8 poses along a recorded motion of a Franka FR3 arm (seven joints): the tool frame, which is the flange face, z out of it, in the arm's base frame.
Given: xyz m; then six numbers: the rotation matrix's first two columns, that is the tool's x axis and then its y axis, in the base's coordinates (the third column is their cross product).
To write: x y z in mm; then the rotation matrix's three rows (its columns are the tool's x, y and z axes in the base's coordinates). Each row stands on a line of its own. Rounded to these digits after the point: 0 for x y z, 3 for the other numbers.
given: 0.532 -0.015 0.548 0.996 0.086 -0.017 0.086 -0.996 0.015
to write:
532 -15 548
0.996 0.086 -0.016
0.086 -0.996 -0.016
-0.017 0.015 -0.999

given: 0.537 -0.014 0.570 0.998 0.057 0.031 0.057 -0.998 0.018
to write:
537 -14 570
0.998 0.057 0.032
0.057 -0.998 -0.016
0.031 0.018 -0.999

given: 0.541 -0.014 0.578 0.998 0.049 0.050 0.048 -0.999 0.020
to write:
541 -14 578
0.998 0.048 0.051
0.049 -0.999 -0.018
0.050 0.020 -0.999

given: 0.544 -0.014 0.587 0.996 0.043 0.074 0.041 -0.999 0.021
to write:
544 -14 587
0.996 0.041 0.075
0.043 -0.999 -0.018
0.074 0.021 -0.997

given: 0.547 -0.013 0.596 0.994 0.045 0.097 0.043 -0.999 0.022
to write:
547 -13 596
0.994 0.043 0.098
0.045 -0.999 -0.018
0.097 0.022 -0.995

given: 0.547 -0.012 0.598 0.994 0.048 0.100 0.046 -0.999 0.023
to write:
547 -12 598
0.994 0.046 0.101
0.048 -0.999 -0.018
0.100 0.023 -0.995

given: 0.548 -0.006 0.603 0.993 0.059 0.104 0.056 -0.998 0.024
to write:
548 -6 603
0.993 0.056 0.105
0.059 -0.998 -0.018
0.104 0.024 -0.994

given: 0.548 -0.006 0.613 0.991 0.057 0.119 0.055 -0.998 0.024
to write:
548 -6 613
0.991 0.055 0.120
0.057 -0.998 -0.017
0.119 0.024 -0.992

